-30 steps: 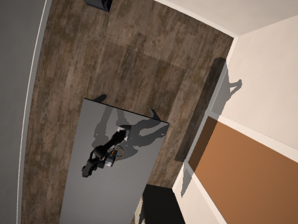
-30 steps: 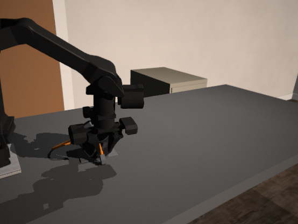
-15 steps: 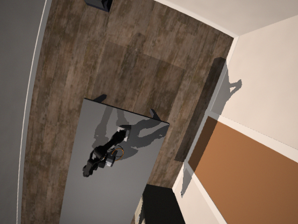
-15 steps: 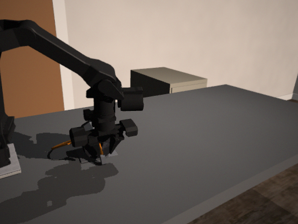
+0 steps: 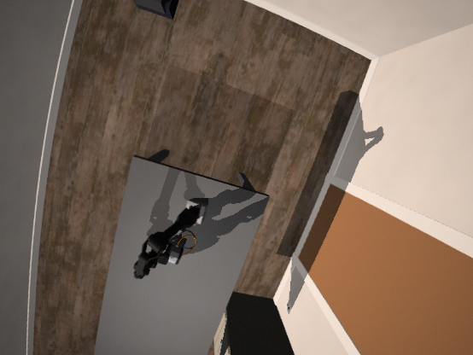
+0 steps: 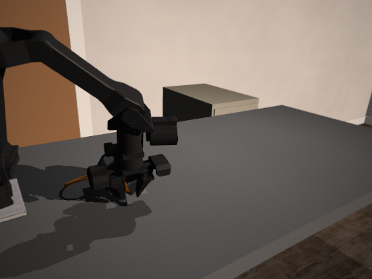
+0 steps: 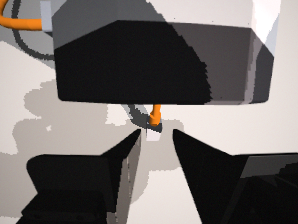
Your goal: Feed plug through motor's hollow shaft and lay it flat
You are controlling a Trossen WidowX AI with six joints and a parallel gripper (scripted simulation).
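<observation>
The grey plug is 40 mm below my hand and 10 mm to the left of it. From my hand the other things lie so: thin grey plate: 80 mm to the left, 50 mm below, 20 mm ahead.
</observation>
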